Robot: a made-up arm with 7 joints.
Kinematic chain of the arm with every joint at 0, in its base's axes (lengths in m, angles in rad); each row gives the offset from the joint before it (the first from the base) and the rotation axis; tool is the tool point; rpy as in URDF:
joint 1: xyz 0 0 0.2 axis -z
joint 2: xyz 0 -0.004 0.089 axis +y
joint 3: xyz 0 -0.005 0.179 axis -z
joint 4: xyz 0 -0.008 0.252 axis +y
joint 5: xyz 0 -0.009 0.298 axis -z
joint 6: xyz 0 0 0.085 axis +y
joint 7: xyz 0 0 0.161 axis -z
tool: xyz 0 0 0 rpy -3.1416 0 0
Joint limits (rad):
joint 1: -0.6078..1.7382
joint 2: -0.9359..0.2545
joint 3: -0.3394..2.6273
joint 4: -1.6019..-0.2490
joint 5: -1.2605..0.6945
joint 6: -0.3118..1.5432
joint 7: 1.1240..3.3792
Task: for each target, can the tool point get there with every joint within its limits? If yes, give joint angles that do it. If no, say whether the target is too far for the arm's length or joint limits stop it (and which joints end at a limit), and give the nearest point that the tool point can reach.
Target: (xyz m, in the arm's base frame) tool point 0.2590 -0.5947 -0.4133
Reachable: no: joint limits stop it (at a limit: joint 1, joint 2, joint 3, joint 4, joint 6) | nearest point -0.3559 -0.5203 0.1132 | short by 0.813 m
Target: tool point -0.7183 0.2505 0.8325
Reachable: yes | joints 0.2990 -0.6283 0.1796 -0.5819 -0.2145 0.0120 2.4482
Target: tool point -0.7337 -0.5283 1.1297
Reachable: no: too far | nearest point -0.5762 -0.4149 0.9492 | short by 0.265 m
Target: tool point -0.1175 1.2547 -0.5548
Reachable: no: too far | nearest point -0.0648 0.6919 0.1258 | short by 0.885 m
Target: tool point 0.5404 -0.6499 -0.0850
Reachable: no: joint limits stop it (at a limit: joint 2, joint 3, joint 4, joint 6) | nearest point 0.3826 -0.4601 0.5268 | short by 0.660 m
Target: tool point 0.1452 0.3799 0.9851
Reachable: yes | joints 1.1324 0.0373 0.6220 -1.2150 -0.7451 0.8599 1.9732
